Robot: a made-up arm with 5 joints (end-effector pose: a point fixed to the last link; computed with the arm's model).
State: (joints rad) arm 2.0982 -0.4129 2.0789 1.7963 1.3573
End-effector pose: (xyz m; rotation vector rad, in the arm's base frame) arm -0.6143 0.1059 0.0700 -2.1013 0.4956 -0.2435
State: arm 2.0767 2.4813 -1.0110 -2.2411 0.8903
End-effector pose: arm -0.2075 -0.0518 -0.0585 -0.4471 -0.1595 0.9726
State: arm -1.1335 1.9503 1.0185 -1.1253 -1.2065
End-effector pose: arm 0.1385 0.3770 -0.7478 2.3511 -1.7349 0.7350
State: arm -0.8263 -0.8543 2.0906 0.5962 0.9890
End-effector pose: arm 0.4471 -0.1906 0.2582 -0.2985 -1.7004 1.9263
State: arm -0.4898 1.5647 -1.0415 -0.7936 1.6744
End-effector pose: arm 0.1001 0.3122 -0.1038 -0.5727 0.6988 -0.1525
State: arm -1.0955 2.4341 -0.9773 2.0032 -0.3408
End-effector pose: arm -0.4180 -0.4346 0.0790 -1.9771 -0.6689 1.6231
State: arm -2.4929 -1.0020 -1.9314 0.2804 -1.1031
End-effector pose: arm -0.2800 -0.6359 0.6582 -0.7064 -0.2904 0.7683
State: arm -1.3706 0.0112 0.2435 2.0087 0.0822
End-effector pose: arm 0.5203 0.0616 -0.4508 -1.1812 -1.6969 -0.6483
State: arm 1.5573 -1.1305 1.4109 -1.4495 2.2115
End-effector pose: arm -0.4907 0.2335 0.5269 0.0026 -0.3684 -0.9779
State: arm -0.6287 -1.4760 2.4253 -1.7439 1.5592
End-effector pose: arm 0.1631 0.0971 0.7521 -0.9496 0.6414 2.2599
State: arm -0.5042 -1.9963 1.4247 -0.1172 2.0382
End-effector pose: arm 0.0763 -0.3968 0.3979 -0.9757 -2.2632 1.7937
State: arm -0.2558 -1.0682 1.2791 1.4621 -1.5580
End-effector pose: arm -0.3720 0.4908 0.2189 2.4991 -0.4147 -0.4765
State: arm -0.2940 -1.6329 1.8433 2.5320 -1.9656
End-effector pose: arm -0.2851 0.3886 0.1909 -2.1597 -0.2574 -0.7006
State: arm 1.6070 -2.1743 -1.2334 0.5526 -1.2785
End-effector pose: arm 0.4385 0.3866 0.7369 -0.7188 1.5619 -0.8608
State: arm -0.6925 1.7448 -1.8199 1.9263 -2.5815
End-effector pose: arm 0.4997 -0.2173 -0.5559 0.4123 -2.7781 0.7746
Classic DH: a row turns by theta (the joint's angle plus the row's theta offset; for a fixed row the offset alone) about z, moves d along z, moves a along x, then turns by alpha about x. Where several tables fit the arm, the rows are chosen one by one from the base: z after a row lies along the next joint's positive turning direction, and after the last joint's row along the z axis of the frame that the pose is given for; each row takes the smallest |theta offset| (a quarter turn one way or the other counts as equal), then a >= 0, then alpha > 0; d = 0 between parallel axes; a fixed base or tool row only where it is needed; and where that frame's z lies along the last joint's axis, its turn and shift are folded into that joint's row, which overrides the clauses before.
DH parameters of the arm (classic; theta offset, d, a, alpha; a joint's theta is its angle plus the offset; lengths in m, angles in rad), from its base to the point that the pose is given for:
joint 1: 1.5708 0.032 0.133 -1.5708
joint 2: 0 -0.068 0.394 1.5708
joint 3: 1.5708 0.044 0.018 -1.5708
joint 4: 0 -0.124 0.105 1.5708
joint 5: 0.2286 0 0.384 0
tool (fixed): 2.913 0.227 0 0

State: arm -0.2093 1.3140 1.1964 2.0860 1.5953
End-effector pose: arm 0.2346 0.0392 -0.0905 -0.6854 -1.0468 2.7500
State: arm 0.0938 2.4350 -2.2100 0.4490 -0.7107
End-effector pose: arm 0.6455 -0.2504 -0.4186 0.3195 2.8781 0.5542
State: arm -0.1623 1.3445 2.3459 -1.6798 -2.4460
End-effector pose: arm -0.3571 0.1409 -0.2172 -2.3201 -1.0489 0.8155
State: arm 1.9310 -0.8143 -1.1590 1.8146 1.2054
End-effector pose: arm -0.4537 -0.4350 0.2652 -0.0285 -1.1941 1.5067
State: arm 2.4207 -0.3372 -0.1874 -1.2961 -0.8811
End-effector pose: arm -0.5991 -0.3452 0.7451 -1.4719 0.3330 1.3278
